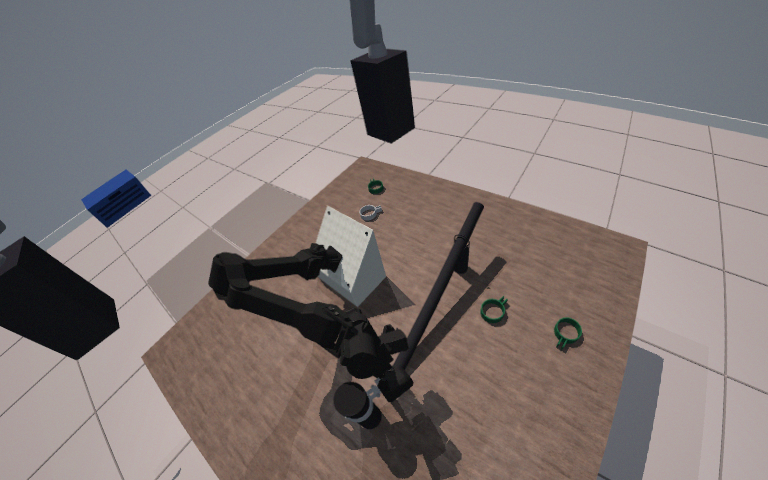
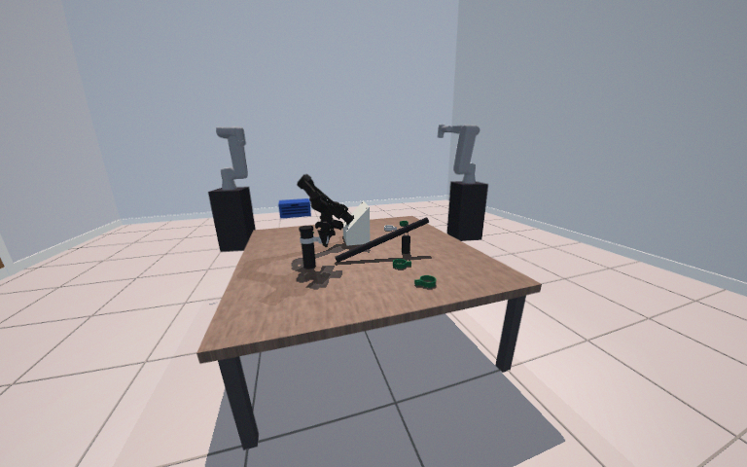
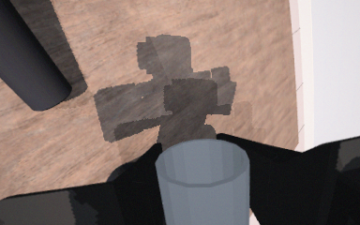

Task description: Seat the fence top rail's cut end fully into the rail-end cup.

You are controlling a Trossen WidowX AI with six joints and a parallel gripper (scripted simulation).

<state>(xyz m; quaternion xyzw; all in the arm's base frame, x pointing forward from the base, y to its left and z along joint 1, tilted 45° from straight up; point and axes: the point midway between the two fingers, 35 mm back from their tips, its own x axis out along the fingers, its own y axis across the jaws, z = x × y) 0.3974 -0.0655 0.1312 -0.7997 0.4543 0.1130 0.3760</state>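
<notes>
The grey rail-end cup is 2 cm behind my gripper tip, 2 cm to the right of it and 3 cm above it. Also, from my gripper tip: small green piece 57 cm behind, 12 cm to the right, 11 cm below; then small black post 14 cm behind, 44 cm to the left, 1 cm below.
</notes>
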